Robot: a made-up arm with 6 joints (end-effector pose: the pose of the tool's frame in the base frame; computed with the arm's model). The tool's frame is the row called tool. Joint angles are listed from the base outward.
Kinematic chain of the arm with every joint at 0, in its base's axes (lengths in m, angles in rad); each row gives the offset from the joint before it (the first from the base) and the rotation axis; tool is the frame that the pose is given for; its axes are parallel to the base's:
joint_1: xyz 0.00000 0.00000 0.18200 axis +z
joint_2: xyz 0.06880 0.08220 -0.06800 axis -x
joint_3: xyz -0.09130 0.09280 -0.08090 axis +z
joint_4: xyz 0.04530 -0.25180 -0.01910 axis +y
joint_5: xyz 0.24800 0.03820 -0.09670 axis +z
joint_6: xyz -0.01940 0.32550 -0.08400 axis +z
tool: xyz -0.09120 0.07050 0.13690
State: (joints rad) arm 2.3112 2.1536 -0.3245 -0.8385 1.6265 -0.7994
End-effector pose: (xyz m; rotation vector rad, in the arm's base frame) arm 0.1503 -0.0726 0.3863 1.0479 2.1244 -0.9904
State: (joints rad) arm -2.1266 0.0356 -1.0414 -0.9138 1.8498 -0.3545
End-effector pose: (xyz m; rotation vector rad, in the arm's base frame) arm 0.1678 0.3384 -0.1170 -0.7509 0.7408 -1.5262
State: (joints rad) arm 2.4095 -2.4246 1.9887 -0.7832 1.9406 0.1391
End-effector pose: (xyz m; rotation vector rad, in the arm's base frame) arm -0.2669 0.2848 0.4501 2.1988 -2.1514 -0.4481
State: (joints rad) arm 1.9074 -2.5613 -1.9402 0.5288 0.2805 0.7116
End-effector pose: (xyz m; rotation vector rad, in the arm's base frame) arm -0.1398 -0.0363 0.2566 0.5042 2.9338 -0.1811
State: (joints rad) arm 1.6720 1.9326 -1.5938 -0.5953 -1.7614 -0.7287
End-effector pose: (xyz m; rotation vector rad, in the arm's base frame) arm -0.4735 -0.3437 0.5305 2.7134 -0.7441 -0.8389
